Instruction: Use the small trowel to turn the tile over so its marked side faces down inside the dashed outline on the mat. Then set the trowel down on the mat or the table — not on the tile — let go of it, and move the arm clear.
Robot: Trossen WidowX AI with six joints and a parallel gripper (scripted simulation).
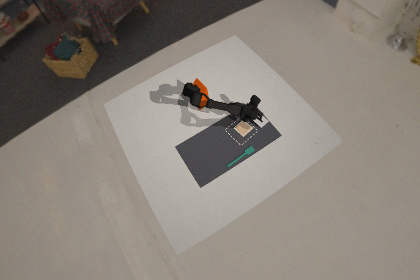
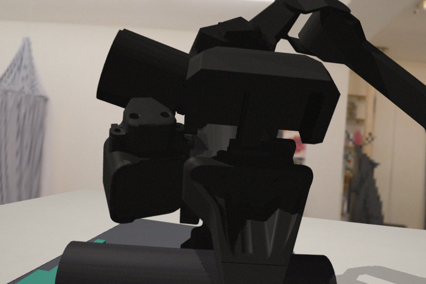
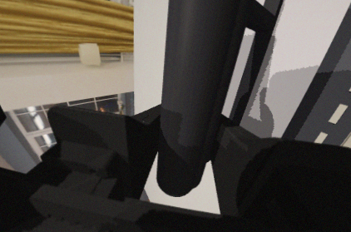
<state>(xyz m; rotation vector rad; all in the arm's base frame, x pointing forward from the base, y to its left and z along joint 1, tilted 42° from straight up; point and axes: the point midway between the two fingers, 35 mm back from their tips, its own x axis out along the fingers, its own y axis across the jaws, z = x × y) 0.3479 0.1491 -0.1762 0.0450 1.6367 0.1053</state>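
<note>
My gripper tip is now 14 cm to the left of the tan square tile, 7 cm above it and 4 cm short of it. The rest, counted from my gripper tip: teal trowel: 27 cm to the right, 19 cm ahead, 7 cm below; then dark mat: 28 cm to the right, 10 cm below, 5 cm ahead.
</note>
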